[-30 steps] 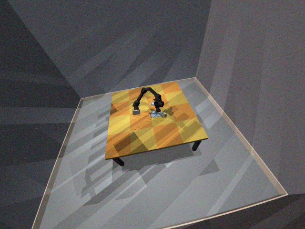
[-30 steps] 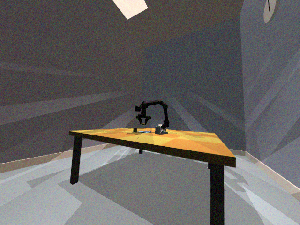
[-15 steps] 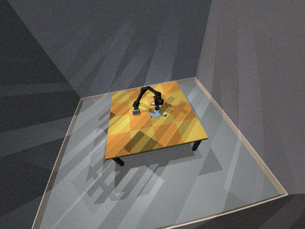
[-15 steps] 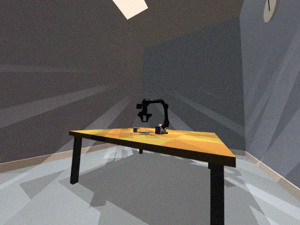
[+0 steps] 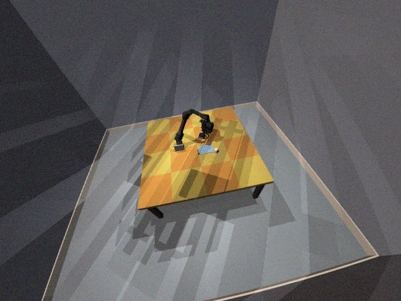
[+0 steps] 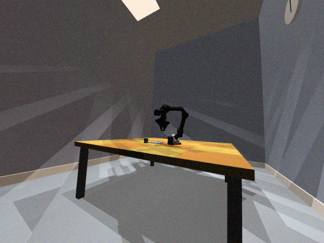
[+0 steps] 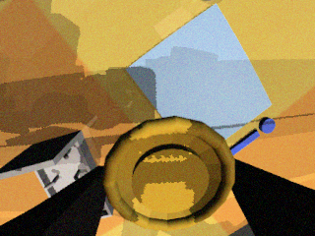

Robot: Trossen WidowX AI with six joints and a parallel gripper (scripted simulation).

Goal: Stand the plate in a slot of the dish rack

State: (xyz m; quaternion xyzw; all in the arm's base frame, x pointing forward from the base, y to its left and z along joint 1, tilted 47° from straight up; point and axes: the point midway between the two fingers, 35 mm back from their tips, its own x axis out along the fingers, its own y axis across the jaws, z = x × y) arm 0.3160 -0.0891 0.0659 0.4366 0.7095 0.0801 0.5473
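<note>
Now: the dish rack 1 cm behind my gripper tip, 14 cm to the left of it and 11 cm below it. The rest, counted from my gripper tip: blue spoon: 11 cm behind, 10 cm to the right, 13 cm below; yellow plate: 1 cm above; light blue mat: 1 cm behind, 7 cm to the right, 13 cm below.
</note>
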